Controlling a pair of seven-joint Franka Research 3 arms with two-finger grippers.
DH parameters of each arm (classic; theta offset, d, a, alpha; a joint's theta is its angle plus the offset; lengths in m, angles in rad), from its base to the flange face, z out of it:
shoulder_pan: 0 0.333 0 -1.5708
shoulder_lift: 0 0 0 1.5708
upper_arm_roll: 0 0.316 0.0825 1.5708
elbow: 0 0 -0.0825 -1.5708
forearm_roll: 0 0.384 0 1.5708
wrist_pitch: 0 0 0.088 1.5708
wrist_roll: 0 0.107 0 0
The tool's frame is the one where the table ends.
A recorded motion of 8 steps. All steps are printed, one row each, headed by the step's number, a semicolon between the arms.
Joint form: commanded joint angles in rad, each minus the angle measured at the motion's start. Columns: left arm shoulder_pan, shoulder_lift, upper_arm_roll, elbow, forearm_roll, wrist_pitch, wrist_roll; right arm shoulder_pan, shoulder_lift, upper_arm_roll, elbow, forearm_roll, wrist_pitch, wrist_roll.
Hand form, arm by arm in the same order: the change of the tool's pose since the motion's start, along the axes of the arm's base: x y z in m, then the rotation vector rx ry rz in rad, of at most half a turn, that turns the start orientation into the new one. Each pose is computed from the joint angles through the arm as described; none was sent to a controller.
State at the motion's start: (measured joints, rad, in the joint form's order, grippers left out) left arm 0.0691 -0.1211 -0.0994 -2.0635 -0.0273 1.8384 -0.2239; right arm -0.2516 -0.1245 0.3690 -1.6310 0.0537 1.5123 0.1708
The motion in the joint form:
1: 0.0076 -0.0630 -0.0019 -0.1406 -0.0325 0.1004 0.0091; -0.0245 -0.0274 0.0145 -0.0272 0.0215 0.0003 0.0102
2: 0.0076 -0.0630 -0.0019 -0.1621 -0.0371 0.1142 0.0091; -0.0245 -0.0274 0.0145 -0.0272 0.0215 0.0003 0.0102
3: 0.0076 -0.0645 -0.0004 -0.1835 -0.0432 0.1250 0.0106; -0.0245 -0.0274 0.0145 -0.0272 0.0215 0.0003 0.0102
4: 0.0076 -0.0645 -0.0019 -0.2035 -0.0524 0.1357 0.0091; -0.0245 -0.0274 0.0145 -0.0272 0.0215 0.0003 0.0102
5: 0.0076 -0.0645 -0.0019 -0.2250 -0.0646 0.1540 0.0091; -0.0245 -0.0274 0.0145 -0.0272 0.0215 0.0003 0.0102
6: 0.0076 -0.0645 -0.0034 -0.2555 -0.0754 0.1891 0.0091; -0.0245 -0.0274 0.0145 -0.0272 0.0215 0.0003 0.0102
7: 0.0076 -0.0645 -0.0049 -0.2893 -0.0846 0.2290 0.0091; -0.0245 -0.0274 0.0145 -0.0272 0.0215 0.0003 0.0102
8: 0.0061 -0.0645 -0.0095 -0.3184 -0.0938 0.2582 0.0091; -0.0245 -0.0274 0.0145 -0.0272 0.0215 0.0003 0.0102
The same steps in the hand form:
1: -0.0237 0.0016 -0.0261 -0.0229 -0.0223 0.0143; -0.0078 -0.0004 -0.0003 0.0093 0.0033 -0.0205
2: -0.0267 0.0016 -0.0349 -0.0264 -0.0145 0.0173; -0.0078 -0.0004 -0.0003 0.0093 0.0033 -0.0205
3: -0.0303 0.0023 -0.0431 -0.0314 -0.0055 0.0211; -0.0078 -0.0004 -0.0003 0.0093 0.0033 -0.0205
4: -0.0336 0.0013 -0.0513 -0.0384 0.0040 0.0266; -0.0078 -0.0004 -0.0003 0.0093 0.0033 -0.0205
5: -0.0365 0.0009 -0.0595 -0.0480 0.0074 0.0342; -0.0078 -0.0004 -0.0003 0.0093 0.0033 -0.0205
6: -0.0399 0.0003 -0.0705 -0.0554 0.0029 0.0410; -0.0078 -0.0004 -0.0003 0.0093 0.0033 -0.0205
7: -0.0440 -0.0001 -0.0824 -0.0608 -0.0030 0.0479; -0.0078 -0.0004 -0.0003 0.0093 0.0033 -0.0205
8: -0.0485 -0.0026 -0.0929 -0.0655 -0.0028 0.0499; -0.0078 -0.0004 -0.0003 0.0093 0.0033 -0.0205

